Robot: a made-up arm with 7 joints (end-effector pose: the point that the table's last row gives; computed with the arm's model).
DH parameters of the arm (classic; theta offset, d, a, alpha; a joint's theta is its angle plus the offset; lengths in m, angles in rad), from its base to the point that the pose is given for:
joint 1: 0 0.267 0 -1.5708
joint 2: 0 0 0 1.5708
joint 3: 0 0.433 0.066 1.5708
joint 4: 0 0 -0.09 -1.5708
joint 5: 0 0.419 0 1.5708
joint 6: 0 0 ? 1.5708
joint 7: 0 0 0 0
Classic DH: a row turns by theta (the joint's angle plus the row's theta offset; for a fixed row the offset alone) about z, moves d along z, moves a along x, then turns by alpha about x.
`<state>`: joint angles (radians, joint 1 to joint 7).
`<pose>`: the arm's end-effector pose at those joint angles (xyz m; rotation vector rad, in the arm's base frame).
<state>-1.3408 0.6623 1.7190 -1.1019 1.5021 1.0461 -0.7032</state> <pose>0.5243 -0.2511 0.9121 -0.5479 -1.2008 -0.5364</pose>
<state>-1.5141 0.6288 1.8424 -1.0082 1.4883 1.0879 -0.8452</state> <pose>0.4279 -0.3040 0.9796 -0.5270 -1.3267 -0.8427</pose>
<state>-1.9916 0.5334 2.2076 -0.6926 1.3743 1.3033 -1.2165</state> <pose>0.1139 -0.3415 1.1228 -0.4769 -1.6761 -1.7095</pose>
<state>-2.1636 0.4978 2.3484 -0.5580 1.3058 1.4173 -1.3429</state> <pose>-0.0029 -0.3177 1.1517 -0.4353 -1.7913 -2.0445</pose>
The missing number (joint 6, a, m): 0.083
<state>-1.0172 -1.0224 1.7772 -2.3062 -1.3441 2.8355 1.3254</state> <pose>0.2324 0.4644 0.2329 1.6502 1.0491 1.1116</pose>
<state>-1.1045 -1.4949 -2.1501 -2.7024 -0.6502 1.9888 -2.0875</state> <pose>-0.3178 -0.1048 0.0781 2.2406 0.0064 1.6692</pose>
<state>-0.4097 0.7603 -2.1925 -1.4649 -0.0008 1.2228 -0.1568</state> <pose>-0.0480 -0.4699 0.8855 0.8265 -2.5846 -0.7862</pose>
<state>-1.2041 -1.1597 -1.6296 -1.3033 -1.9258 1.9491 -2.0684</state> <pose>-0.7003 0.3610 0.5211 -2.3191 1.0381 1.0347</pose>
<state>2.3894 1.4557 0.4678 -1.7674 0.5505 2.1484 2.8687</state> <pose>-0.5412 0.1832 -0.1960 1.7660 -0.6832 0.7801</pose>
